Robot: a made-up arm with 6 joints.
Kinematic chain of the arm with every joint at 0, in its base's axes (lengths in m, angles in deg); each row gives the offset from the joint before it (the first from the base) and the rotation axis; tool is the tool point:
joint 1: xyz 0 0 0.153 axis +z
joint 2: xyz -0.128 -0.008 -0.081 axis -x
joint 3: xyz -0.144 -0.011 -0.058 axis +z
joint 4: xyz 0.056 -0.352 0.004 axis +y
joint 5: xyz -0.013 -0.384 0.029 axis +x
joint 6: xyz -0.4 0 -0.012 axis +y
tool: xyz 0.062 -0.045 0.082
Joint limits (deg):
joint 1: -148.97..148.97
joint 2: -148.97..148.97
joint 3: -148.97..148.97
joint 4: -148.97..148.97
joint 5: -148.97..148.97
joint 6: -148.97..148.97
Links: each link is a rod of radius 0.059 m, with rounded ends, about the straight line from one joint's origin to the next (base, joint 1, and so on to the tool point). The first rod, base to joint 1, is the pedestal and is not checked.
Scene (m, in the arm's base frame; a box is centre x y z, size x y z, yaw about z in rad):
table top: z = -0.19
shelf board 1: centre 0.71 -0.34 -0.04 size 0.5 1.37 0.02 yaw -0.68
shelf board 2: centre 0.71 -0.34 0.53 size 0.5 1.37 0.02 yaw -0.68
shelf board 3: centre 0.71 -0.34 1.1 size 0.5 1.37 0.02 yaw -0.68
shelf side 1: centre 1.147 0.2 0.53 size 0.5 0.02 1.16 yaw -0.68
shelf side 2: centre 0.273 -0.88 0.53 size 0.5 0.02 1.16 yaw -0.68
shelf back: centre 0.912 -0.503 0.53 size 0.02 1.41 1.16 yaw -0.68
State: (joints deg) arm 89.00 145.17 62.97 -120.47 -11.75 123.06
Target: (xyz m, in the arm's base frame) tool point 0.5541 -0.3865 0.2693
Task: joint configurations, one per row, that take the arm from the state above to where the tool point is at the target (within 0.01 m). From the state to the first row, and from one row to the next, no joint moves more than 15 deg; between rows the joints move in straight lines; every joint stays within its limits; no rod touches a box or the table.
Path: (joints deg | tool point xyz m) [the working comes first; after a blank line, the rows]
Joints at the target: 9.98 148.97 95.32 -105.00 2.35 131.19
Straight joint move there: clear.

1: 75.83 145.80 68.36 -117.89 -9.40 124.41 | 0.3207 0.5169 0.3833
2: 62.66 146.44 73.75 -115.31 -7.05 125.77 | 0.4815 0.3937 0.3551
3: 49.49 147.07 79.14 -112.73 -4.70 127.12 | 0.5952 0.2226 0.3294
4: 36.32 147.70 84.53 -110.16 -2.35 128.48 | 0.6485 0.0214 0.3064
5: 23.15 148.34 89.93 -107.58 0.00 129.83 | 0.6347 -0.1890 0.2863
6: 9.98 148.97 95.32 -105.00 2.35 131.19 | 0.5541 -0.3865 0.2693

